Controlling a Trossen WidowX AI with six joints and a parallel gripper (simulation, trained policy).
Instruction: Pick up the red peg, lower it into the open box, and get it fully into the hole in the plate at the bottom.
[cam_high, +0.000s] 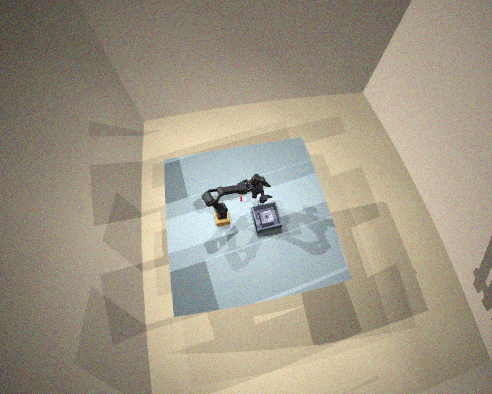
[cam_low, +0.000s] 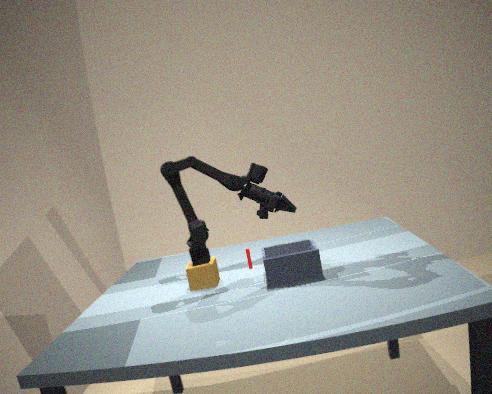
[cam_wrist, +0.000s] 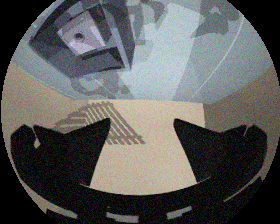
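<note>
Now: gripper tip 210 mm past the red peg, 70 mm to the right of it and 170 mm above it. Round my gripper tip: dark grey box: 60 mm behind, 130 mm to the right, 180 mm below; then pale plate: 60 mm behind, 130 mm to the right, 160 mm below.
</note>
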